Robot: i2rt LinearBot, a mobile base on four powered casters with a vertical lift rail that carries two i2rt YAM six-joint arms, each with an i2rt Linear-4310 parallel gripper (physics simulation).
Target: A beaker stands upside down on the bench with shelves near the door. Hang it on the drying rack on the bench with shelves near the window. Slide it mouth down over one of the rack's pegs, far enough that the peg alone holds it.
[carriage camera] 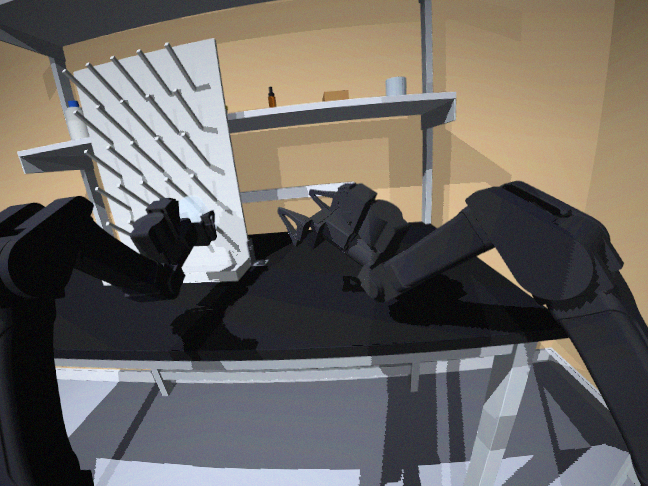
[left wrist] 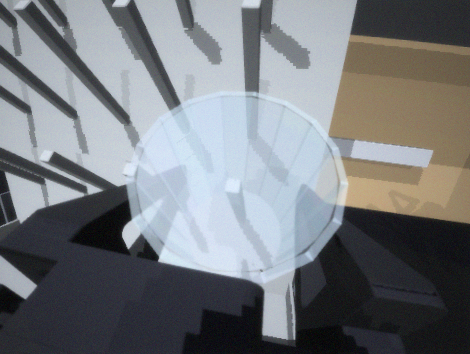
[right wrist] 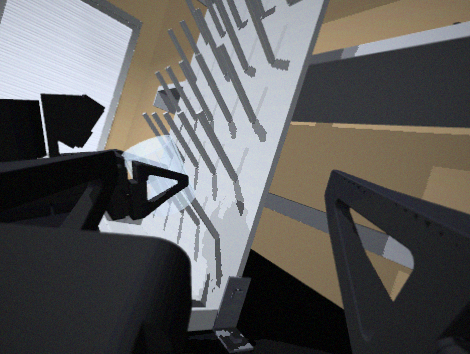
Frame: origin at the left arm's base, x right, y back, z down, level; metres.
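Where they show: left gripper, between the fingertips: (carriage camera: 200, 212) (left wrist: 241, 182) (right wrist: 177, 174); right gripper, between the fingertips: (carriage camera: 294, 200) (right wrist: 222, 172).
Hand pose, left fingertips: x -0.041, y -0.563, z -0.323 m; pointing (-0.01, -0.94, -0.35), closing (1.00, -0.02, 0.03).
Things, the pixels of their top centre, and the offset from my left fingertips. "spot": a spot on its surface instead. Level surfaces: height alone.
- clear beaker, centre of its top: (left wrist: 248, 91) (right wrist: 172, 136) (carriage camera: 191, 195) dx +0.000, dy +0.024, dz -0.050 m
- black bench, height of its surface: dz +0.195 m
- shelf, height of its surface: dz -0.243 m
- brown bottle, a spot on its surface: (carriage camera: 271, 98) spot: dx +0.168, dy -0.290, dz -0.315 m
- box, a spot on its surface: (carriage camera: 335, 95) spot: dx +0.379, dy -0.228, dz -0.288 m
- pale cylinder, a spot on its surface: (carriage camera: 395, 86) spot: dx +0.586, dy -0.324, dz -0.321 m
- blue-capped bottle, a spot on its surface: (carriage camera: 76, 122) spot: dx -0.623, dy -0.324, dz -0.354 m
A clear beaker (carriage camera: 191, 207) (left wrist: 280, 125) (right wrist: 157, 147) is between the fingers of my left gripper (carriage camera: 193, 213) (left wrist: 241, 182), which is shut on it. The beaker is tilted, in front of the lower right part of the white drying rack (carriage camera: 210, 62) (left wrist: 320, 30) (right wrist: 280, 100). A peg tip (left wrist: 233, 185) shows through the glass near the beaker's middle. In the right wrist view a peg runs from the beaker to the board; how far it reaches inside is unclear. My right gripper (carriage camera: 296, 202) (right wrist: 222, 172) is open and empty, right of the rack.
The rack stands on a black bench (carriage camera: 314, 319). Other pegs rise above and left of the beaker. Behind, a shelf (carriage camera: 334, 113) holds a brown bottle (carriage camera: 271, 98), a box (carriage camera: 335, 95) and a pale cylinder (carriage camera: 395, 86). A blue-capped bottle (carriage camera: 76, 122) stands left of the rack.
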